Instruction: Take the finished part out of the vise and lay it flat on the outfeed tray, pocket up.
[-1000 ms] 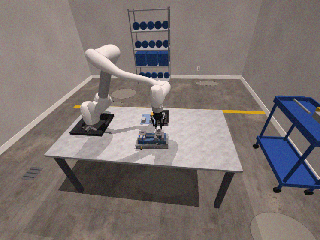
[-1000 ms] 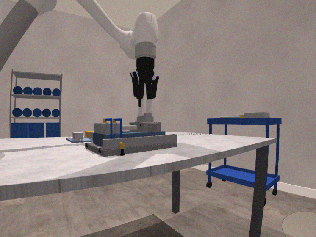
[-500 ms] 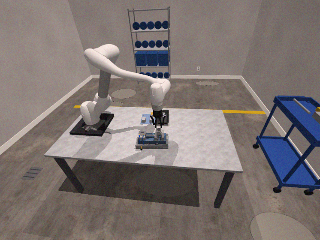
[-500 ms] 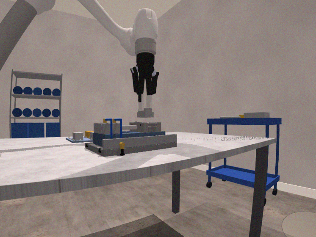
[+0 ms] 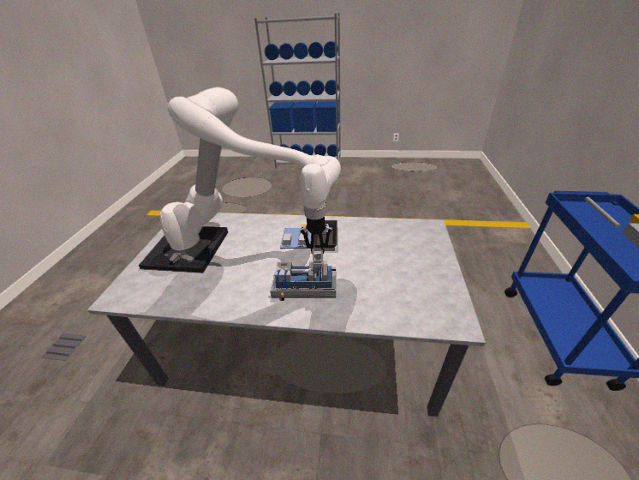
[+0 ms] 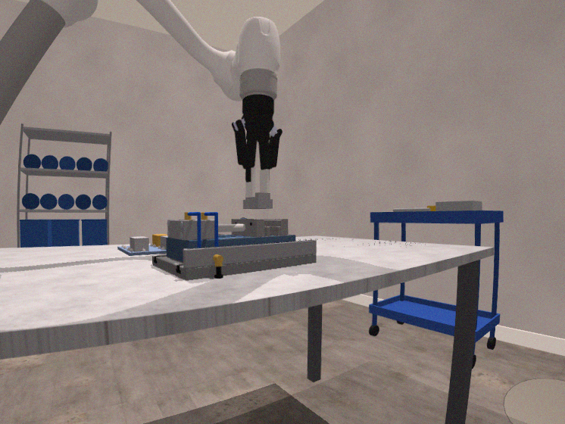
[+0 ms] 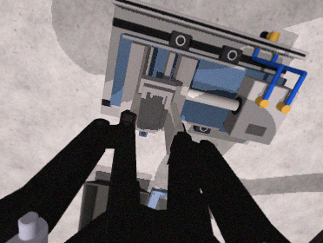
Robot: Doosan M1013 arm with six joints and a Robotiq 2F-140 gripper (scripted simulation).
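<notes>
Now: hand 26 cm to the right of the grey block, 19 cm past it and 15 cm above it. Round my hand: blue fixture plate: 29 cm to the left, 24 cm behind, 17 cm below; yellow block: 35 cm to the left, 21 cm behind, 15 cm below.
</notes>
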